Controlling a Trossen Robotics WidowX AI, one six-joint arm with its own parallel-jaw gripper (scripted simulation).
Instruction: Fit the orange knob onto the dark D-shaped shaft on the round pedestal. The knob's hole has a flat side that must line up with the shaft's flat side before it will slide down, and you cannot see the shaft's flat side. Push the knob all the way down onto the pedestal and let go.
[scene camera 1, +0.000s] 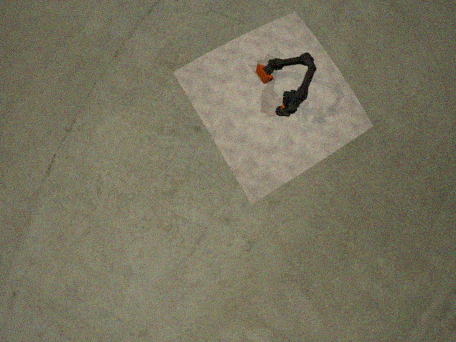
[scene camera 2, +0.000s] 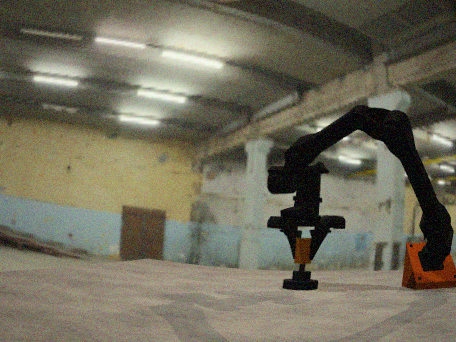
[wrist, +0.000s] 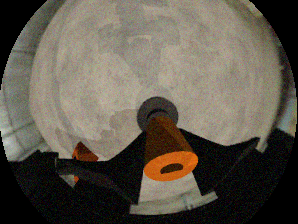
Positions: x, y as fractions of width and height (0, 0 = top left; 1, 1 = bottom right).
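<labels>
There's an orange knob (wrist: 0.57, 0.70) that's 0.05 m from the lens, and my gripper (wrist: 0.55, 0.59) is 0.10 m from the lens.
</labels>
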